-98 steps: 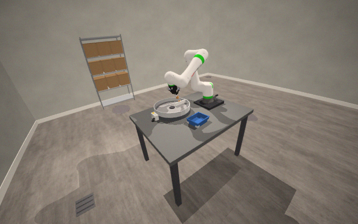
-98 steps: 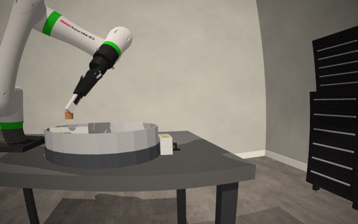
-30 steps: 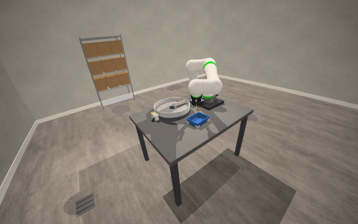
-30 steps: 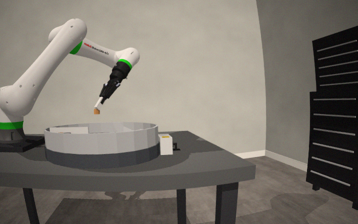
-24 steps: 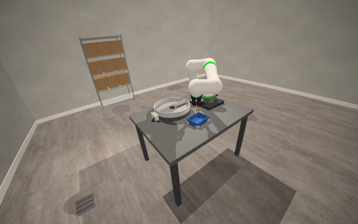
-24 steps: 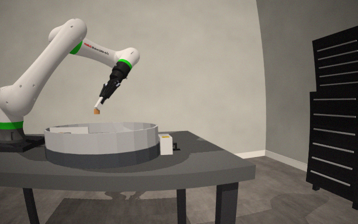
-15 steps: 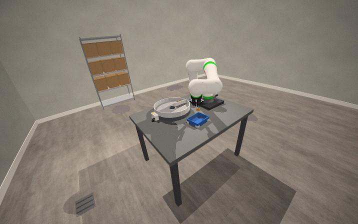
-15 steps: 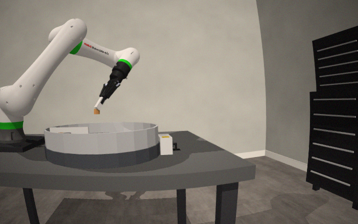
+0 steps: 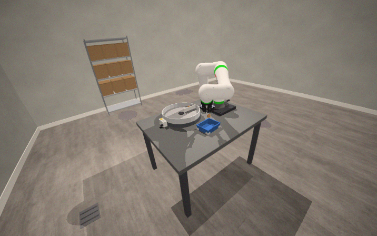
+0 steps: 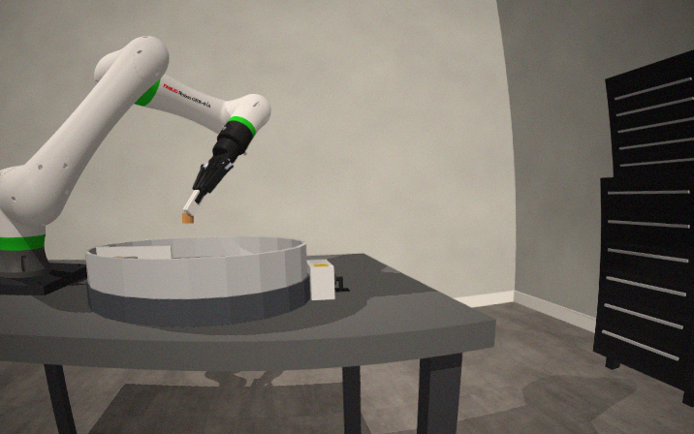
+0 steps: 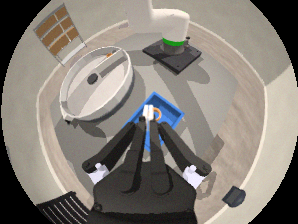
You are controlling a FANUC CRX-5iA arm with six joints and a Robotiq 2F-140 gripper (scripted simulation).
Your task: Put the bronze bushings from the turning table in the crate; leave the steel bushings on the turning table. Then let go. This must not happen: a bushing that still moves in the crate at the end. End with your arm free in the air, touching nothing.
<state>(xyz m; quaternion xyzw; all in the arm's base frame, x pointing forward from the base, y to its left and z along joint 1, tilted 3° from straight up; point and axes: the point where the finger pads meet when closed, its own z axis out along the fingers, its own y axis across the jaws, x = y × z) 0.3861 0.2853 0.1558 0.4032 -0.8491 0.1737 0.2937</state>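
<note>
The blue crate lies 2 cm behind my hand and 15 cm below it. Also, from my hand: round turning table: 9 cm ahead, 35 cm to the right, 12 cm below.
</note>
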